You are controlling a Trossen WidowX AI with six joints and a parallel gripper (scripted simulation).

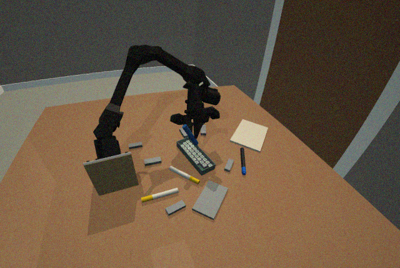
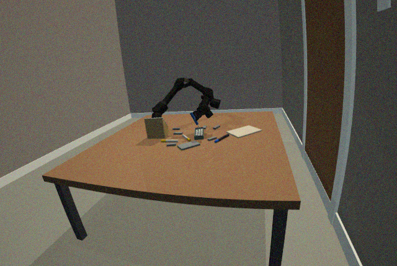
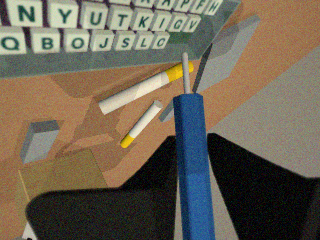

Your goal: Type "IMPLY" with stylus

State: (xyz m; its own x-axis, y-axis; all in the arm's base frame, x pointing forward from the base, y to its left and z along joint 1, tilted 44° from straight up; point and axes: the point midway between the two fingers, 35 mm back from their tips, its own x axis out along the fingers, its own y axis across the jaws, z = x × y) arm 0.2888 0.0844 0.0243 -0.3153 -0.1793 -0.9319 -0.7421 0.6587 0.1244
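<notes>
Right now my gripper tip is 20 mm short of the white stylus tip, 10 mm to the left of it and 40 mm above it. Also, from my gripper tip: grey slab 10 mm ahead, 190 mm to the right, 100 mm below; then blue stylus 10 mm ahead, 10 mm below; then cream pad 320 mm ahead, 80 mm to the left, 100 mm below.
</notes>
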